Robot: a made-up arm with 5 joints.
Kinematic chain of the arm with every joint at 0, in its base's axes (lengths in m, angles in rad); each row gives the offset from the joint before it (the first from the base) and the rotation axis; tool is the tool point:
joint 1: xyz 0 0 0.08 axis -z
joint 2: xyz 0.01 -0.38 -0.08 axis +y
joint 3: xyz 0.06 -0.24 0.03 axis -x
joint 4: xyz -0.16 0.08 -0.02 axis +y
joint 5: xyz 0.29 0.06 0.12 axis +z
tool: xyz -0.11 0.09 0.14
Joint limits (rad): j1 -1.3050..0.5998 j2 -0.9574..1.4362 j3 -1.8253..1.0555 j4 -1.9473..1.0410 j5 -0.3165..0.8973
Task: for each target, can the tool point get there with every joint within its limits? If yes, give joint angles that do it. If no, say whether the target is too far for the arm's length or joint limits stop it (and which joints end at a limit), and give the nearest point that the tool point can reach.
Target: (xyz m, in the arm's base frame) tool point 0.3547 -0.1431 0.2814
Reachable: yes | joints -0.9776 -0.0592 -0.0004 -0.0348 -0.1563
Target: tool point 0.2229 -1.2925 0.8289
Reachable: no: too far | nearest point 0.1521 -0.8817 0.4084 | short by 0.592 m
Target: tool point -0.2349 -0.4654 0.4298
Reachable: yes | joints 0.1351 0.4591 -0.4942 -1.5298 -0.1216
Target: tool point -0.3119 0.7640 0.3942
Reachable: no: joint limits stop it (at a limit: joint 1, joint 5) | nearest point -0.3922 -0.0695 0.1661 | short by 0.868 m
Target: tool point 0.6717 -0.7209 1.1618
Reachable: no: too far | nearest point 0.5214 -0.5596 0.4948 | short by 0.703 m
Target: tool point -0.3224 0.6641 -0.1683
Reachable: no: joint limits stop it (at a limit: joint 1, joint 5) | nearest point -0.3961 -0.0521 -0.0795 | short by 0.725 m
